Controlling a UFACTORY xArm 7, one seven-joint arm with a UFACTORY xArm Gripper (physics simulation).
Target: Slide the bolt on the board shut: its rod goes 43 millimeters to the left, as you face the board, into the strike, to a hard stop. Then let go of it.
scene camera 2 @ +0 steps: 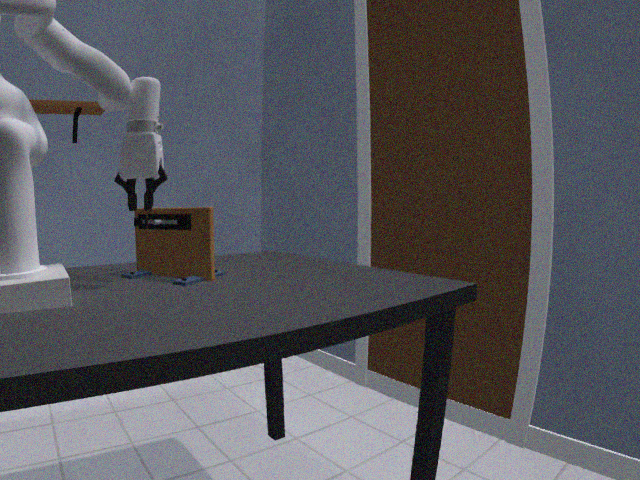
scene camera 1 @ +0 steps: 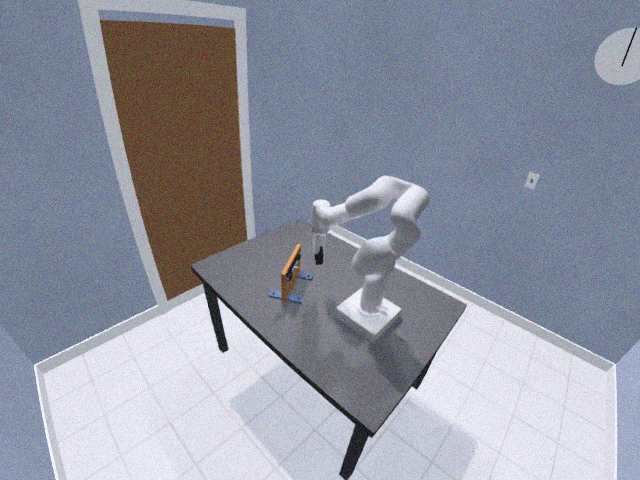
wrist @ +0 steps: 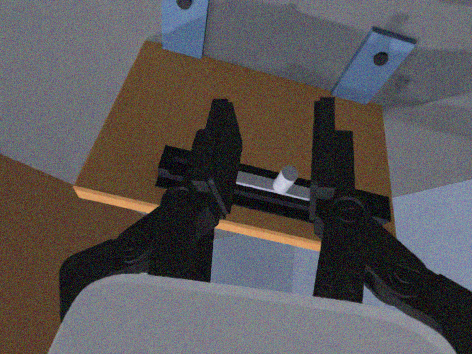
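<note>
The upright orange board carries a black bolt housing along its upper edge. The bolt's pale rod shows in the housing's slot, with its round grey knob standing out from it. The strike end, at the left as one faces the board, is partly hidden behind a finger in the wrist view, so the rod's tip does not show there. My gripper is partly open and empty, raised clear of the knob, its tips near the board's top edge height.
Blue feet brace the board on the dark table. The robot's white base stands on the same table. A wooden rail shows behind the arm.
</note>
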